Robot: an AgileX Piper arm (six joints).
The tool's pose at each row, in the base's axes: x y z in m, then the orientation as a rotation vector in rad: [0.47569, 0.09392, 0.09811, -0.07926, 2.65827, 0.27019]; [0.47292, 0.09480, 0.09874, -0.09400, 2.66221, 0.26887]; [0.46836, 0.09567, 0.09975, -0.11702, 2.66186, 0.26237]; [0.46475, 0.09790, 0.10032, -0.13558, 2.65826, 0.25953]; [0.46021, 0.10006, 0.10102, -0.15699, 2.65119, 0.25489]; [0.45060, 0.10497, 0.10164, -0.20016, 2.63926, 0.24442]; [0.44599, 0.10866, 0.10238, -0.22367, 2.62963, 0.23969]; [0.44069, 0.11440, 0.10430, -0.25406, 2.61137, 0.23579]
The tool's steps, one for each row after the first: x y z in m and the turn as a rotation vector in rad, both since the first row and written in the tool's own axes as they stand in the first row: [0.00217, 0.00125, -0.00160, -0.00138, 0.00527, -0.01015]; [0.00576, 0.00275, -0.00432, -0.00072, 0.00692, -0.02745]; [0.00870, 0.00540, -0.00597, -0.00204, 0.00524, -0.04134]; [0.01240, 0.00810, -0.00815, -0.00274, 0.00048, -0.05796]; [0.02063, 0.01399, -0.01195, -0.00328, -0.00642, -0.09150]; [0.02436, 0.01820, -0.01389, -0.00443, -0.01295, -0.11004]; [0.02815, 0.02469, -0.01675, -0.00780, -0.02672, -0.13449]
